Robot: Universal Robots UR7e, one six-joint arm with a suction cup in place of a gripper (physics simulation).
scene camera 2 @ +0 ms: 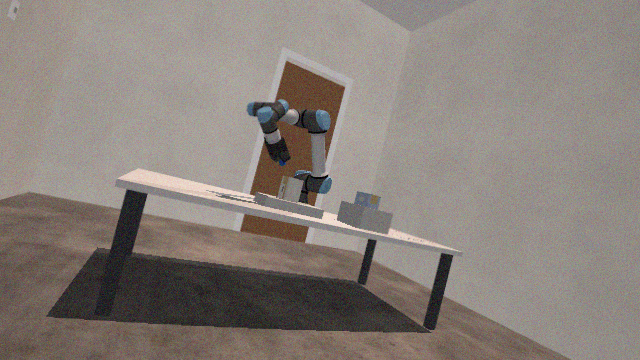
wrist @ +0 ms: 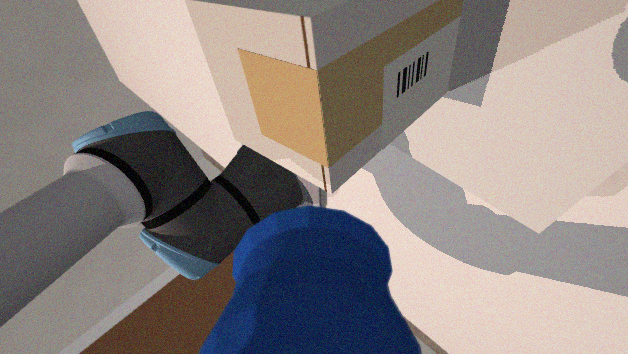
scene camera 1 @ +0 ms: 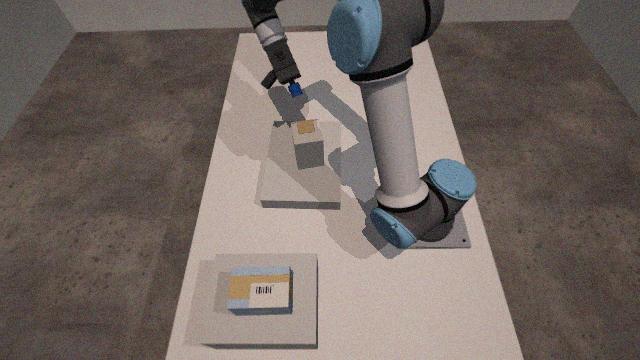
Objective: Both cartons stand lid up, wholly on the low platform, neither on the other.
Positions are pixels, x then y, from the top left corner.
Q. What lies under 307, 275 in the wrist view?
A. The suction cup.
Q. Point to a low grey platform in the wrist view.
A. At 526, 125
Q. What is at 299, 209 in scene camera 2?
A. A low grey platform.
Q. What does the suction cup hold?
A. Nothing.
